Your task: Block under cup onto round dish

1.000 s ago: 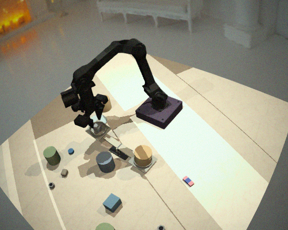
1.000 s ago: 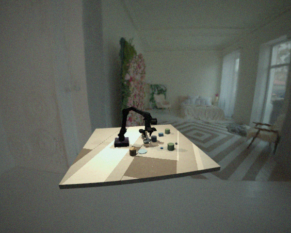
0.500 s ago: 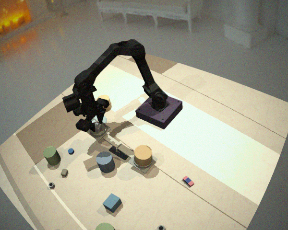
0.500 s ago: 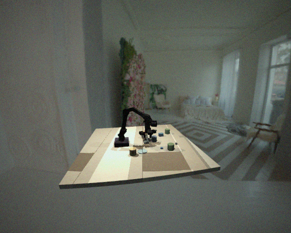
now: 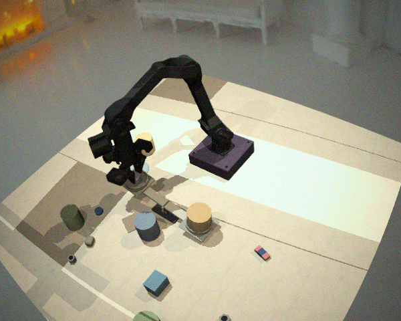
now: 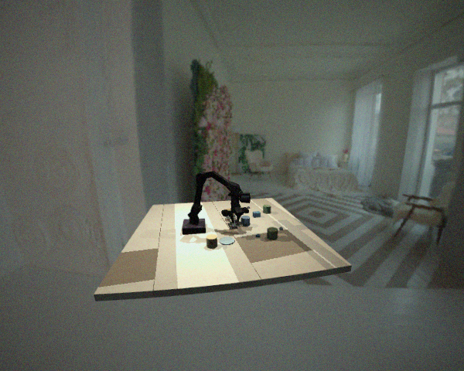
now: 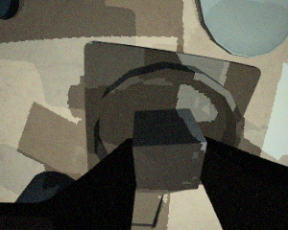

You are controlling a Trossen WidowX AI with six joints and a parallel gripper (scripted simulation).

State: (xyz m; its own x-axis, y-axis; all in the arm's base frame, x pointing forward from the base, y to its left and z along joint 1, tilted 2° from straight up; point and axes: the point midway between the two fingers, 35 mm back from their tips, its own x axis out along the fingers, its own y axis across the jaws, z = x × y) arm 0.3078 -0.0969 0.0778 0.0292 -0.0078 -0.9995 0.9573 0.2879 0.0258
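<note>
Right now my gripper tip is 60 mm past the round dish, 120 mm to the left of it and 80 mm above it. The rest, counted from my gripper tip: blue disc (150 mm ahead, 60 mm to the right, 70 mm below); grey block (10 mm above); blue cylinder (80 mm ahead, 120 mm to the left, 40 mm below).
</note>
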